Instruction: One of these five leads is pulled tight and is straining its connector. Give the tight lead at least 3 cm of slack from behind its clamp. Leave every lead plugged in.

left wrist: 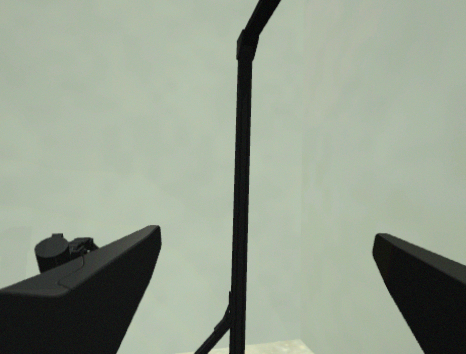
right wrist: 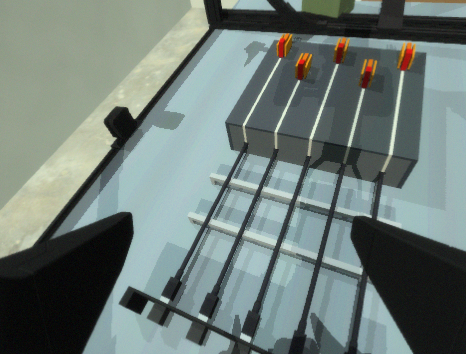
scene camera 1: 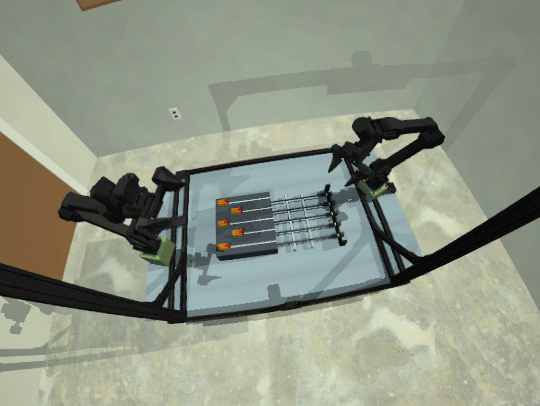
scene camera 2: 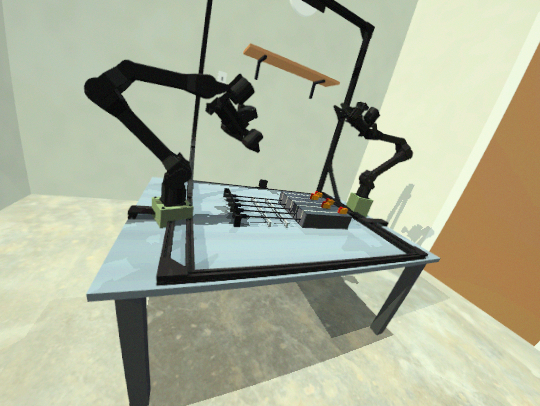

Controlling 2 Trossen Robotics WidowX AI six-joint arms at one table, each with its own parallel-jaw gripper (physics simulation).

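Frame: origin at the left arm's base, x left, y back, z up, level; centimetres.
Where they show: left gripper, fingertip midpoint: (left wrist: pixel 265 239) (scene camera 1: pixel 177 200) (scene camera 2: pixel 337 104); right gripper, fingertip midpoint: (right wrist: pixel 244 224) (scene camera 1: pixel 336 179); left arm's base, link origin: (scene camera 1: pixel 152 246) (scene camera 2: pixel 362 196); right arm's base, link origin: (scene camera 1: pixel 373 183) (scene camera 2: pixel 172 201).
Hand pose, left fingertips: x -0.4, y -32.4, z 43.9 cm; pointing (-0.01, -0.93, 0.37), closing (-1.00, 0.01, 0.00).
Things, the pixels of their top centre, and the offset from my left fingertips. "pt": a spot on its surface instead. Level surfaces: height alone.
- black rail, surface spot: (right wrist: pixel 185 315) pt dx +22.2, dy -43.4, dz -50.5 cm
- dark grey block, surface spot: (right wrist: pixel 305 107) pt dx +17.5, dy -9.7, dz -48.3 cm
- pale blue table, surface height: dz -54.9 cm
Five dark leads run side by side from connectors (right wrist: pixel 252 322) on a black rail (right wrist: pixel 185 315) across two pale bars (right wrist: pixel 225 229) to a dark grey block (scene camera 1: pixel 260 237) (scene camera 2: pixel 325 221) (right wrist: pixel 305 107). Pale lines cross the block's top to orange-and-red clamps (scene camera 1: pixel 223 223) (right wrist: pixel 341 50). All five leads look straight; I cannot tell which is tight. My left gripper (scene camera 1: pixel 183 202) (left wrist: pixel 265 239) is open and empty, raised near the block's clamp end. My right gripper (scene camera 1: pixel 340 178) (right wrist: pixel 244 224) is open and empty, above the rail end. The nearest connectors are partly cut off in the right wrist view.
A black frame (scene camera 2: pixel 300 266) borders the pale blue table (scene camera 2: pixel 250 250). An upright black post (left wrist: pixel 241 175) stands in the left wrist view. A small black block (right wrist: pixel 120 122) sits on the frame's edge. A wooden shelf (scene camera 2: pixel 292 65) is on the wall.
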